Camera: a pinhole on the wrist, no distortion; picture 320 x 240 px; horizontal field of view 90.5 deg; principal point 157.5 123.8 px. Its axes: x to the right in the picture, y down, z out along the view. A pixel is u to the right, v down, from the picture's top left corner.
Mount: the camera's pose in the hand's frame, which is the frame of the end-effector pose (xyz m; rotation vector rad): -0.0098 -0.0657 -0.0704 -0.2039 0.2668 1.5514
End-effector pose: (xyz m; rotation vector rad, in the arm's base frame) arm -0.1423 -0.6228 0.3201 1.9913 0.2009 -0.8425
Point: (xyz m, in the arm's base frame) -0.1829 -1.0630 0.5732
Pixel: 269.1 162.7
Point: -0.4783 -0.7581 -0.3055
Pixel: outside the picture
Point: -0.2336 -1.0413 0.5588
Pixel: 254.5 173.9
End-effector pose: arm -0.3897 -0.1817 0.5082 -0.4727 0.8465 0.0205
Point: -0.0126 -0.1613 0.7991
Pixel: 70.0 113.7
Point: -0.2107 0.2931 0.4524
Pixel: 270.5 100.9
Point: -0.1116 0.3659 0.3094
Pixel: 285.6 58.0
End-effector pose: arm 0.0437 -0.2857 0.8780 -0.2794 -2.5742 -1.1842
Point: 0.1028 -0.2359 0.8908
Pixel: 278.4 181.0
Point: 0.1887 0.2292 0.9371
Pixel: 261.2 154.2
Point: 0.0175 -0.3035 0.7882
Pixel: 82.1 126.2
